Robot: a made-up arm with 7 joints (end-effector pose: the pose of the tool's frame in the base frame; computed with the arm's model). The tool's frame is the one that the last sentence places. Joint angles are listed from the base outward.
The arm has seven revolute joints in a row. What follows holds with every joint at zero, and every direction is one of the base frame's. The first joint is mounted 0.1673 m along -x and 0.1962 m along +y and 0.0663 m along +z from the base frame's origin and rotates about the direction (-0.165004, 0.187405, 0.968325). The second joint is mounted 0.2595 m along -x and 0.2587 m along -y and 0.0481 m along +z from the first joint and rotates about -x. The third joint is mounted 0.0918 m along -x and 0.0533 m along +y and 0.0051 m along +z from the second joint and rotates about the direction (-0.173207, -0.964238, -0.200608). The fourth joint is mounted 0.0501 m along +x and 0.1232 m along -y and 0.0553 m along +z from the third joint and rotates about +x. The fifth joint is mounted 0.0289 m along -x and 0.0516 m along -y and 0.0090 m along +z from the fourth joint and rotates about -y. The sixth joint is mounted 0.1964 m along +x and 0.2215 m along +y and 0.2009 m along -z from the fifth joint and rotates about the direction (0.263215, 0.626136, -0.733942). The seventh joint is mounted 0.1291 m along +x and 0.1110 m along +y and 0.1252 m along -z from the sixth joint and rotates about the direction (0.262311, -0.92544, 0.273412). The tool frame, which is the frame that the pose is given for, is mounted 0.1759 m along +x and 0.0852 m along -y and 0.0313 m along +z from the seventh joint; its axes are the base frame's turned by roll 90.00, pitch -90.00 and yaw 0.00 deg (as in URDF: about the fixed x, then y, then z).
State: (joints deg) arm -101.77 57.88 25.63 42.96 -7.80 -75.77 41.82
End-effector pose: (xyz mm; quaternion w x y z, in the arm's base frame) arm 54.2 355.2 85.4 0.3689 -0.0288 -0.3341 0.8669
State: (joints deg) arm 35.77 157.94 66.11 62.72 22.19 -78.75 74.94
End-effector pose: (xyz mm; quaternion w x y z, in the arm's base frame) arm -476.5 -392.1 -197.9 0.6246 -0.4885 -0.5996 0.1085
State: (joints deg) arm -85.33 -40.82 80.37 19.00 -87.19 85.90 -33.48
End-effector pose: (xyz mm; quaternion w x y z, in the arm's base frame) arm 16.0 576.6 -144.6 0.0230 -0.5944 0.5195 0.6134
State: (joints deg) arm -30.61 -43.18 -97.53 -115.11 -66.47 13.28 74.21
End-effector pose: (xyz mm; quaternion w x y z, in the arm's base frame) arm -555.9 -28.3 -453.0 0.3005 0.6386 -0.0265 0.7079
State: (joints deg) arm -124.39 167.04 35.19 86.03 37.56 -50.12 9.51
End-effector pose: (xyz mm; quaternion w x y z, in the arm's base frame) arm 223.2 318.8 -372.4 0.7197 0.2755 -0.2179 0.5989
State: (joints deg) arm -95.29 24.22 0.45 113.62 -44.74 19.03 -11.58
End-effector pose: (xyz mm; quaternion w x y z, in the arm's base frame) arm 31.9 461.1 408.1 0.1124 -0.5445 0.8308 0.0276
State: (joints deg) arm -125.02 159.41 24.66 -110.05 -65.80 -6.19 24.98
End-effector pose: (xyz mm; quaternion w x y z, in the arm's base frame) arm 231.1 384.1 444.9 0.3491 -0.1665 0.9220 -0.0189
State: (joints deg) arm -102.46 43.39 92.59 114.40 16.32 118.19 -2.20
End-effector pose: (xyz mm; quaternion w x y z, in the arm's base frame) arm 140.5 758.8 108.3 0.2359 0.4954 -0.8268 -0.1242
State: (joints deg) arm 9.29 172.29 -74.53 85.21 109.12 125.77 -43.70
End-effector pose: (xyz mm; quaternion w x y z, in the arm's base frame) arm -7.2 -5.0 518.4 0.3095 0.2340 -0.8604 0.3303
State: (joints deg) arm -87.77 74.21 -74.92 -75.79 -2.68 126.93 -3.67
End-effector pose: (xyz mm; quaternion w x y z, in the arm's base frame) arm -939.2 669.1 209.9 0.5998 -0.4599 0.3435 -0.5574
